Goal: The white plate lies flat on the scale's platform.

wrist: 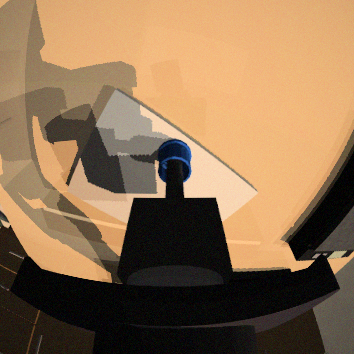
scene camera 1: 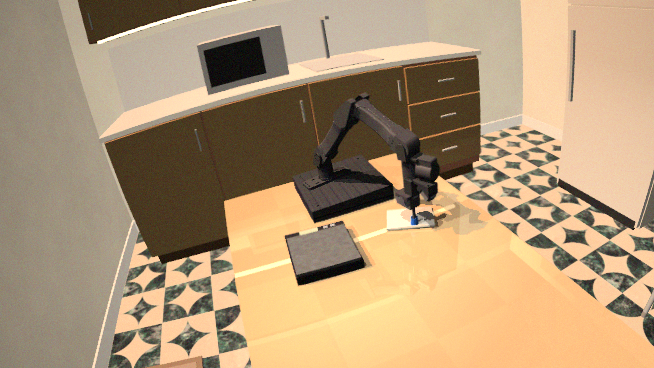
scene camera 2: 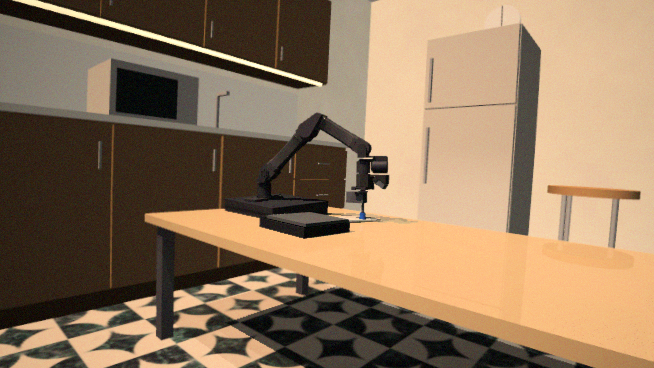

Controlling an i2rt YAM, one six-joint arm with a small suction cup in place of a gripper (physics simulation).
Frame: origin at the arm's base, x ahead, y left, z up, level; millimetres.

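Seen in the pictures: hand, tool point: (wrist: pixel 174 148) (scene camera 1: pixel 414 226) (scene camera 2: pixel 362 221); arm's base, link origin: (scene camera 1: pixel 327 178) (scene camera 2: pixel 264 199).
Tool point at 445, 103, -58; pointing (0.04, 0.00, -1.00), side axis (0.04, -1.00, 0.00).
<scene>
Offsets run from my tool point to a thing's middle, as dx, dy, dz. Level surfaces: height alone.
The white plate @[-45, +14, +6] (scene camera 1: pixel 398 222) (scene camera 2: pixel 374 219) (wrist: pixel 218 179) is a thin flat square lying on the table to the right of the arm's base. My suction cup (scene camera 1: pixel 413 221) (scene camera 2: pixel 362 216) (wrist: pixel 174 159), with its blue tip, points straight down and presses on the plate's top face near its middle. The plate looks flat at table level. The scale @[-69, -328, +21] (scene camera 1: pixel 323 250) (scene camera 2: pixel 303 222) (wrist: pixel 328 219) is a dark flat box with a grey platform. It stands to the left of the plate, and its platform is bare.
The arm's black base plate (scene camera 1: pixel 355 189) (scene camera 2: pixel 279 204) sits behind the scale on the orange table @[dz -1] (scene camera 1: pixel 398 301) (scene camera 2: pixel 438 257). Kitchen cabinets, a microwave (scene camera 1: pixel 244 59) and a fridge (scene camera 2: pixel 474 126) stand beyond the table.
</scene>
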